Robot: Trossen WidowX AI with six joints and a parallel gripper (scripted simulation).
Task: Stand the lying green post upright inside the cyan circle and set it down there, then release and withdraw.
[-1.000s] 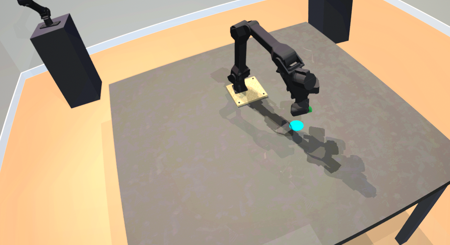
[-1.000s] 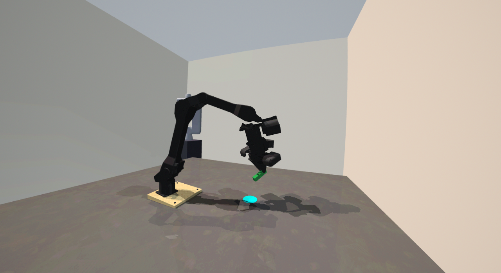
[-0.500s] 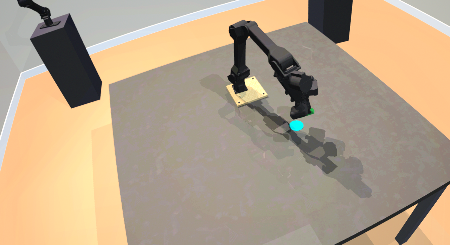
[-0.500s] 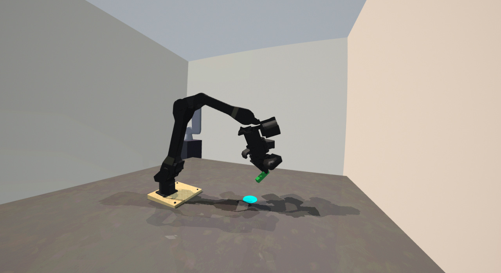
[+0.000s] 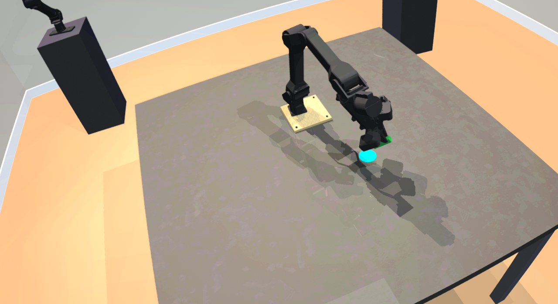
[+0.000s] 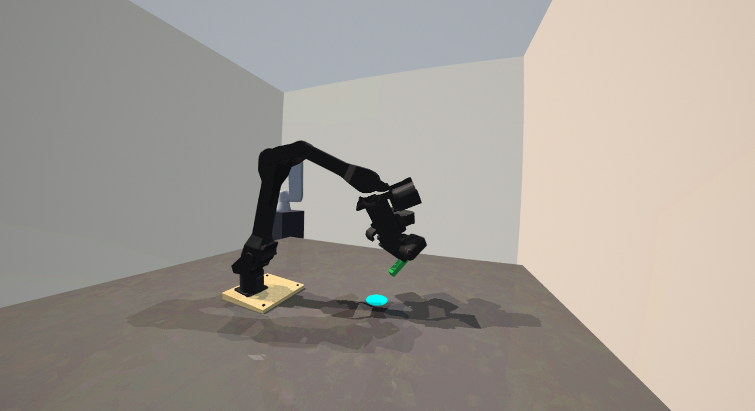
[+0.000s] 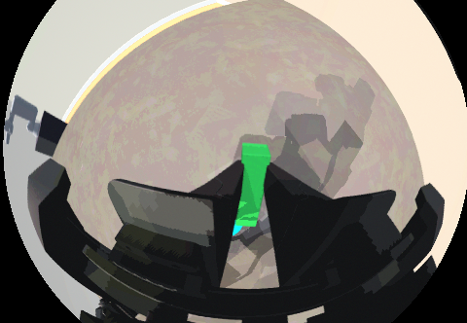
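Right now my gripper tip is 60 mm past the cyan circle, 40 mm to the left of it and 110 mm above it. Also, from my gripper tip: green post 10 mm behind, 10 mm to the right, 10 mm below.
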